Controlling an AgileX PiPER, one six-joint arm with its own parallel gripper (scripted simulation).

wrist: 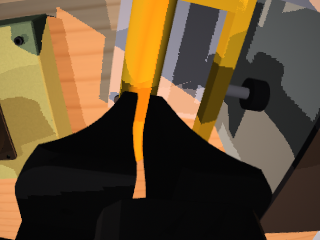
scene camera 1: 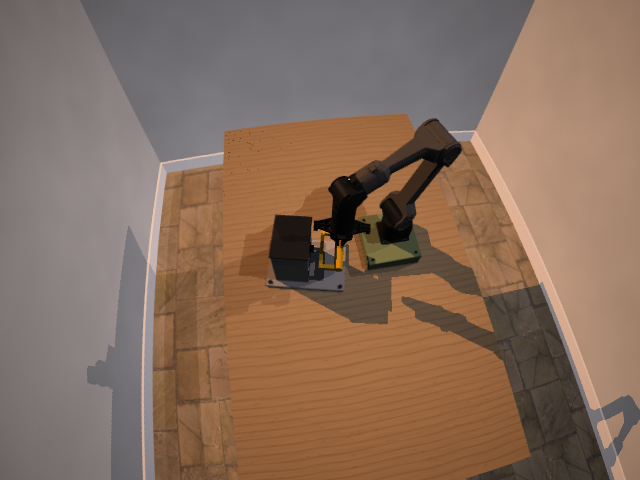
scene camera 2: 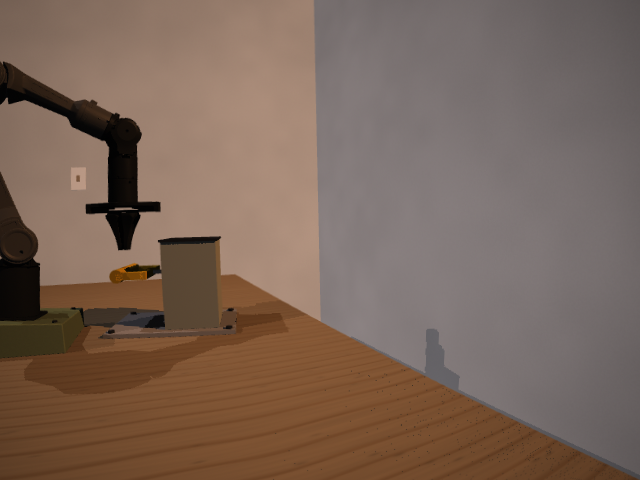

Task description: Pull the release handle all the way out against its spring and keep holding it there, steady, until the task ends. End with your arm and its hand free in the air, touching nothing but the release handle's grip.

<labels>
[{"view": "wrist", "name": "my gripper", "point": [140,112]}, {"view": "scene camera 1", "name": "my gripper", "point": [340,242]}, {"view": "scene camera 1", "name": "grey baseplate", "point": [326,280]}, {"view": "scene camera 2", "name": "my gripper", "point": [124,249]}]
</labels>
